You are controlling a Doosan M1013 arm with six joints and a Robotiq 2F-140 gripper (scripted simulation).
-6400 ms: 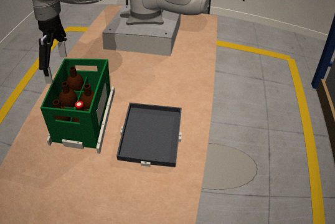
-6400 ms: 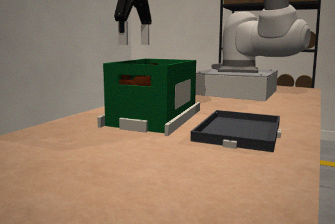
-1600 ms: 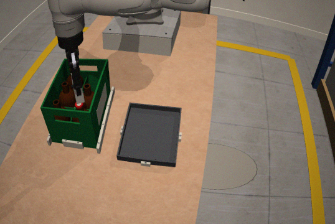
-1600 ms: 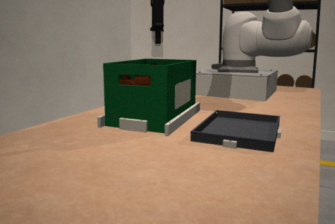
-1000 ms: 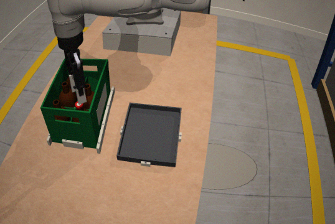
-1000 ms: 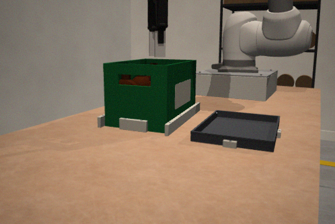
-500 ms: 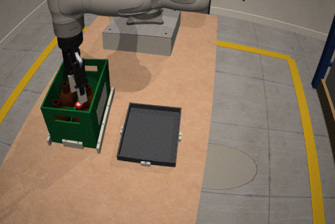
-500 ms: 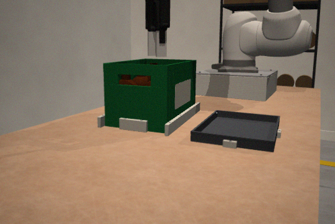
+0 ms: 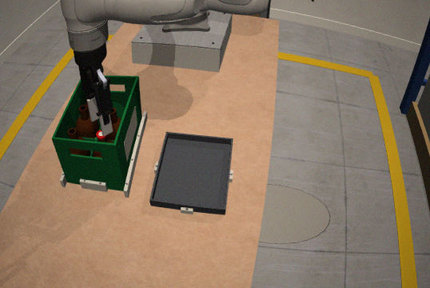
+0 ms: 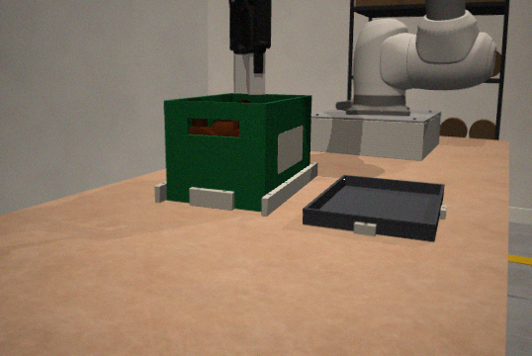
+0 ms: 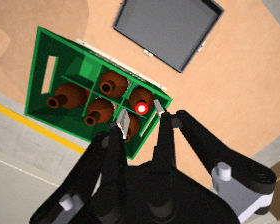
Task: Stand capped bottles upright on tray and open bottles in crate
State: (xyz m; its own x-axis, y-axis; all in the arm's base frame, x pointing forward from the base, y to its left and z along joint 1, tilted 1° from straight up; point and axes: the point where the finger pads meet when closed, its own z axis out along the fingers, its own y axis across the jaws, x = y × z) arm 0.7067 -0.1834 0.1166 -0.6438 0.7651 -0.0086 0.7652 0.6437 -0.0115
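My gripper is now 13 cm above the bottle. Round my hand: crate: 9 cm behind, 4 cm to the right, 13 cm below; dark grey tray: 2 cm behind, 22 cm to the left, 21 cm below.
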